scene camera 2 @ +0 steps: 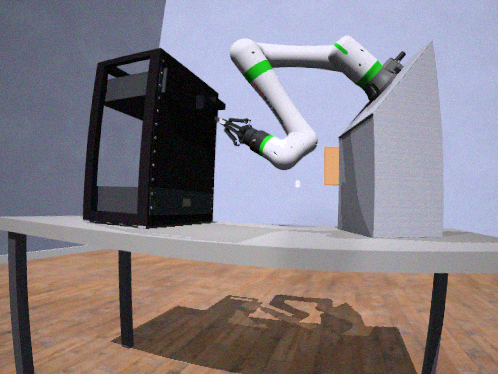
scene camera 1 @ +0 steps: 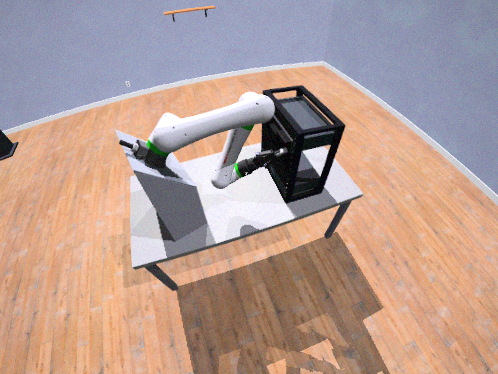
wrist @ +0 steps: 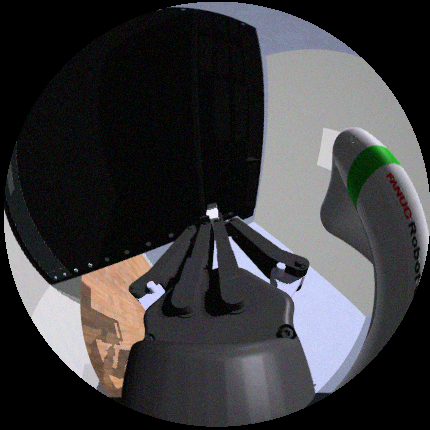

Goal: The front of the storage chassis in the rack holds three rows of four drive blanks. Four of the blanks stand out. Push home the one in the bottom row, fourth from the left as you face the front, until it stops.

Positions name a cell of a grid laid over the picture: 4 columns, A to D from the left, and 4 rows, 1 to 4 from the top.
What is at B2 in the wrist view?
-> A black rack.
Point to a black rack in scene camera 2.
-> At B2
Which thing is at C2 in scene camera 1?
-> A black rack.
